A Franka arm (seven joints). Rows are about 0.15 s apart.
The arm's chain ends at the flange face. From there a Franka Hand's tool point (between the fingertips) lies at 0.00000 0.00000 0.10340 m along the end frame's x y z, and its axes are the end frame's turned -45 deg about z.
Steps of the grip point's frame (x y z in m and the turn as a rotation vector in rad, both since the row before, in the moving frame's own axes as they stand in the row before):
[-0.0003 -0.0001 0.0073 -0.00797 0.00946 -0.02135]
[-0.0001 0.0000 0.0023 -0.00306 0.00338 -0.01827]
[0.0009 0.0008 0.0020 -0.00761 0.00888 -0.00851]
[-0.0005 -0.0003 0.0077 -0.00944 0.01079 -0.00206]
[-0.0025 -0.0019 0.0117 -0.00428 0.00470 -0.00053]
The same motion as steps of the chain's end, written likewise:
[-0.0016 0.0003 0.0073 0.00105 0.01232 -0.02135]
[-0.0005 0.0001 0.0023 0.00023 0.00455 -0.01827]
[0.0000 0.0000 0.0020 0.00090 0.01166 -0.00851]
[-0.0020 0.0002 0.0077 0.00095 0.01430 -0.00206]
[-0.0038 0.0005 0.0117 0.00030 0.00635 -0.00053]

